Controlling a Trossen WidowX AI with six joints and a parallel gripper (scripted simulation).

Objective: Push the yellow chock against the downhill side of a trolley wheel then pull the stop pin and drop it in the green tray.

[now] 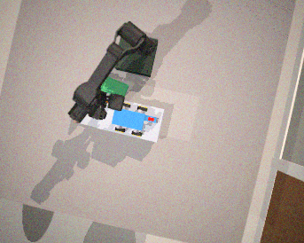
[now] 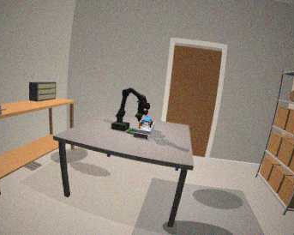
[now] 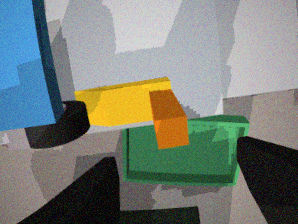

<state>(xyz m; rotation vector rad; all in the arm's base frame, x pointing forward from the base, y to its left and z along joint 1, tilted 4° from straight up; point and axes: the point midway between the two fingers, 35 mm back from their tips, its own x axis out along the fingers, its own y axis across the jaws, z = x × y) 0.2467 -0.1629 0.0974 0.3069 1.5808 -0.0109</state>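
The red-headed stop pin is 8 cm ahead of my gripper tip, 20 cm to the left of it and 1 cm below it. Also, from my gripper tip: blue trolley: 8 cm ahead, 10 cm to the left, 3 cm below; yellow chock: 1 cm ahead, 3 cm to the left, 6 cm below; green tray: 7 cm behind, 1 cm to the left, 15 cm below.
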